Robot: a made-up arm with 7 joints.
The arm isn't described. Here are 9 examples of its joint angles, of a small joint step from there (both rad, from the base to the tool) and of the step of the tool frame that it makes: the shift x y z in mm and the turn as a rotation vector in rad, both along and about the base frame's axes.
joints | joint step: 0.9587 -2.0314 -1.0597 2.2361 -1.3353 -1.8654 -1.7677 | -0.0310 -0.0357 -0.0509 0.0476 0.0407 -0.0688 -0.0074
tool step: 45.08 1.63 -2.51 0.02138 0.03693 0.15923
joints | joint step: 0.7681 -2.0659 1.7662 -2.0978 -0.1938 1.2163 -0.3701 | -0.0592 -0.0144 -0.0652 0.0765 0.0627 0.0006 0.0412
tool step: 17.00 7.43 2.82 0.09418 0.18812 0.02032
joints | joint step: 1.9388 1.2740 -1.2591 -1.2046 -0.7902 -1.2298 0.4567 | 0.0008 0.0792 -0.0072 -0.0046 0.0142 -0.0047 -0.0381
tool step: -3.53 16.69 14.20 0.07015 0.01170 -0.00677
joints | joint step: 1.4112 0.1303 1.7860 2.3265 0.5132 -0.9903 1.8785 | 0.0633 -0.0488 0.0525 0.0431 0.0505 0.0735 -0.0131
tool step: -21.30 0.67 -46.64 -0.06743 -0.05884 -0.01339
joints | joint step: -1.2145 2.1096 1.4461 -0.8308 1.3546 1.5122 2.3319 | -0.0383 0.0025 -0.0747 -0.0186 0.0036 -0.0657 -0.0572
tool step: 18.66 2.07 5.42 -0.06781 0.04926 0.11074
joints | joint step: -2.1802 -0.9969 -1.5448 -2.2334 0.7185 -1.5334 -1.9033 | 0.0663 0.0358 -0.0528 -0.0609 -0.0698 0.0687 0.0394
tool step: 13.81 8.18 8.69 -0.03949 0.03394 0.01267
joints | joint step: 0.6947 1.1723 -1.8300 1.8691 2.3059 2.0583 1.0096 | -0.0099 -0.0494 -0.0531 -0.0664 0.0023 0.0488 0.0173
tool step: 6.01 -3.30 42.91 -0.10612 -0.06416 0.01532
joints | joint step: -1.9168 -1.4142 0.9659 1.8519 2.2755 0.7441 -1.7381 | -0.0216 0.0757 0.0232 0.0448 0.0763 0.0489 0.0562
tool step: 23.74 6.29 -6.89 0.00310 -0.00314 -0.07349
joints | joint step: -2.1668 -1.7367 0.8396 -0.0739 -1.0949 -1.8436 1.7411 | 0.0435 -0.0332 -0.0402 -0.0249 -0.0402 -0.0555 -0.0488
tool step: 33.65 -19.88 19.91 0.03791 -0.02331 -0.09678
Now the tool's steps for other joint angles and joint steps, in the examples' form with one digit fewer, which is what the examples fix.
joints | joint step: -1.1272 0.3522 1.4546 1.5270 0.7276 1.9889 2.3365 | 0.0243 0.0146 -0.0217 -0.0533 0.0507 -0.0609 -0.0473
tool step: -14.5 12.1 7.3 0.0536 -0.0354 0.0162
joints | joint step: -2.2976 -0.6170 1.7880 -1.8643 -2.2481 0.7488 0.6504 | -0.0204 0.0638 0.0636 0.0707 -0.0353 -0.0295 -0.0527
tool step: 4.1 11.5 -28.3 0.0073 0.1123 0.0081
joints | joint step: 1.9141 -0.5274 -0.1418 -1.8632 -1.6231 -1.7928 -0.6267 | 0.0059 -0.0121 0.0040 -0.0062 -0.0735 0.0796 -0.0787
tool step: 22.0 8.2 -4.3 -0.0565 -0.0919 -0.0748
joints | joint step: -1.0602 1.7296 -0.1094 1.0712 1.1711 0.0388 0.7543 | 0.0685 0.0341 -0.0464 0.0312 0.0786 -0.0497 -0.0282
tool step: -11.0 -13.3 19.0 0.0217 -0.0428 -0.0137
